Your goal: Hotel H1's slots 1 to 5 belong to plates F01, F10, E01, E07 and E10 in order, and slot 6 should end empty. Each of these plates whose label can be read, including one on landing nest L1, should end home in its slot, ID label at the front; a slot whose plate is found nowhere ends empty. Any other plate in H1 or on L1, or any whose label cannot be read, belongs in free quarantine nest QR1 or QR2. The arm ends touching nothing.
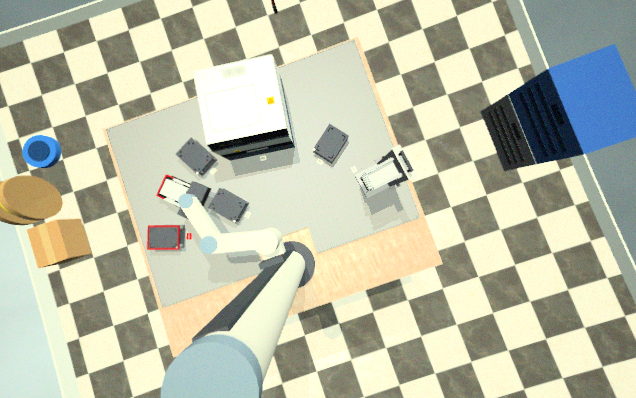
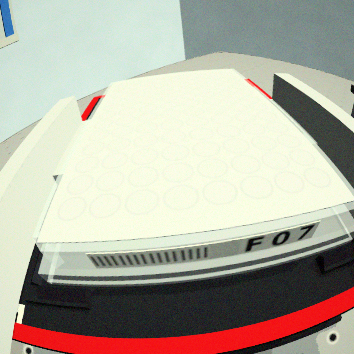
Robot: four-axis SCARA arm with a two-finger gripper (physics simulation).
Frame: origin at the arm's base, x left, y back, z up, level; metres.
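Where they show: gripper, fingertip midpoint: (image 1: pixel 169 189) (image 2: pixel 176 95).
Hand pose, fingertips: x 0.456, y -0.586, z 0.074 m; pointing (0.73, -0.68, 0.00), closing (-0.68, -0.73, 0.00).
Things, the pixels of their centre, and the offset from my fingertips. "spot": a spot on its surface instead.
- white microplate, body centre: (image 2: pixel 182 123) (image 1: pixel 174 190) dy +0.016, dx -0.017, dz -0.004 m
- upper red-edged quarantine nest, surface spot: (image 1: pixel 162 187) spot: dy -0.020, dx +0.033, dz +0.003 m
- red-edged nest, body centre: (image 1: pixel 166 236) dy +0.224, dx +0.117, dz -0.034 m
- Hotel H1, surface spot: (image 1: pixel 406 161) spot: dy +0.297, dx -1.085, dz +0.285 m
- large white instrument, body centre: (image 1: pixel 248 110) dy -0.218, dx -0.529, dz +0.062 m
A white microplate (image 1: pixel 174 189) (image 2: pixel 185 180) with the readable label F07 is at the upper red-edged quarantine nest (image 1: pixel 161 186) (image 2: pixel 150 345) at the left of the table. It looks level; whether it rests fully on the nest is hard to tell. My gripper (image 1: pixel 176 190) (image 2: pixel 176 95) is shut on this plate, one pale finger along each side. The other red-edged nest (image 1: pixel 164 237) shows its bare dark pad. Hotel H1 (image 1: pixel 406 161) stands at the right edge of the table with pale plate material in it; its slots and labels cannot be read from above.
Dark nests stand at left (image 1: pixel 196 156), close to the arm (image 1: pixel 228 205), and right of centre (image 1: pixel 331 144). Their tags are unreadable. A large white instrument (image 1: pixel 240 100) stands at the back. The arm's links (image 1: pixel 240 242) reach left from the base at the front edge.
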